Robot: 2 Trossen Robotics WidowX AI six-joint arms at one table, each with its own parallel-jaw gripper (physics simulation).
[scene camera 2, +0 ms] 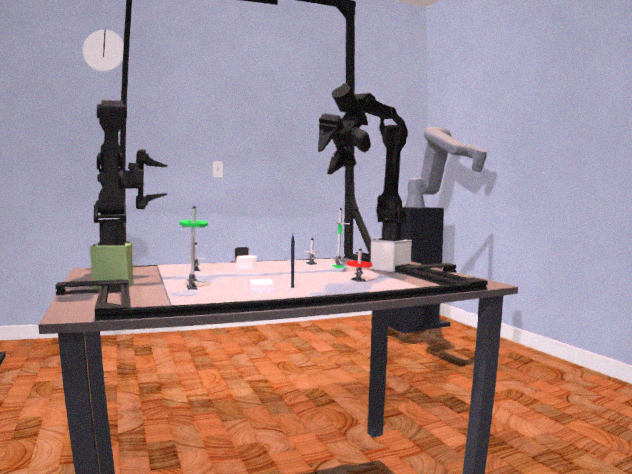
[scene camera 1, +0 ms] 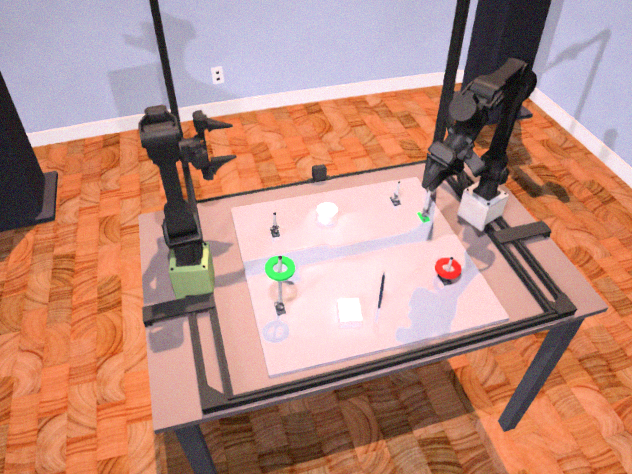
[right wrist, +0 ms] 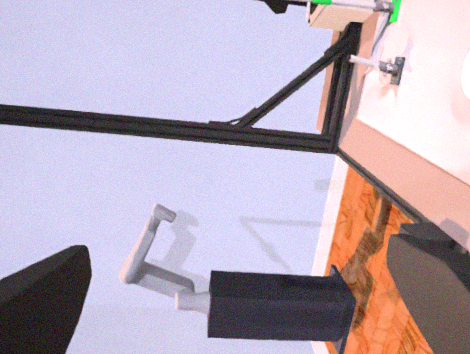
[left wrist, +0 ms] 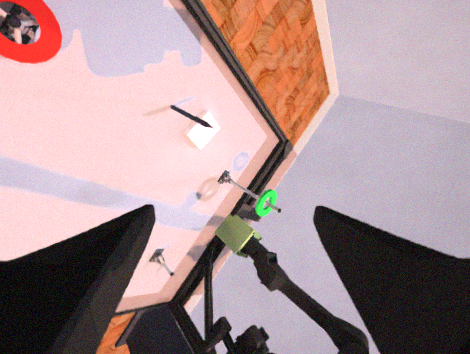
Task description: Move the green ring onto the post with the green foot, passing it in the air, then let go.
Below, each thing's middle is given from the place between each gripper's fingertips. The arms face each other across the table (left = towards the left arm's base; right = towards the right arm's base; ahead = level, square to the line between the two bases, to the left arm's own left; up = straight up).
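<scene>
White block [left wrist: 199,135]: 200 mm to the right of my left hand, 50 mm ahead of it, 320 mm below it.
My right hand is 170 mm to the right of the white block and 450 mm short of it, 270 mm above it.
</scene>
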